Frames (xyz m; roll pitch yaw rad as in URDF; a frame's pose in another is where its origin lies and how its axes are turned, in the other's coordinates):
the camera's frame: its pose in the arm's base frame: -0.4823 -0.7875 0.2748 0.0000 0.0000 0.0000
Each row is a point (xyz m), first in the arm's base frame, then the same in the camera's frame.
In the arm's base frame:
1: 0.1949 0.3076 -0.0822
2: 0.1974 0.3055 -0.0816
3: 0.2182 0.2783 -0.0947
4: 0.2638 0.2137 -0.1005
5: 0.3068 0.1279 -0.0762
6: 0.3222 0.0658 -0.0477
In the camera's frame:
1: 0.6772 1.0951 -0.3570
2: 0.6797 1.0930 -0.3564
3: 0.7005 1.0658 -0.3695
4: 0.7461 1.0012 -0.3753
5: 0.7891 0.9154 -0.3510
6: 0.8045 0.8533 -0.3225

